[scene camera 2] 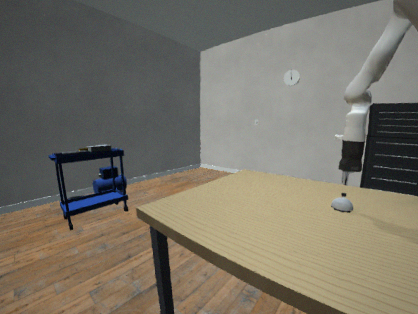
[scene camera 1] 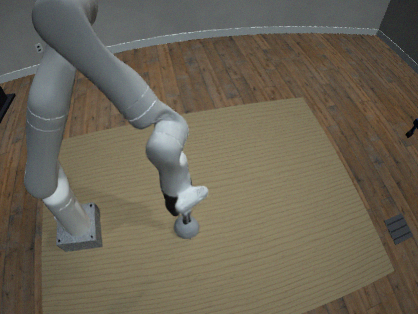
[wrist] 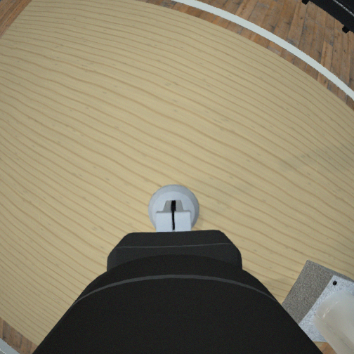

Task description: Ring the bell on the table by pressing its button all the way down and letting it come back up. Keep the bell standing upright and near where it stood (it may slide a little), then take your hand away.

I see my gripper (scene camera 2: 343, 184) and a grey dome-shaped bell (wrist: 171, 191).
My gripper shows as well in the wrist view (wrist: 173, 210).
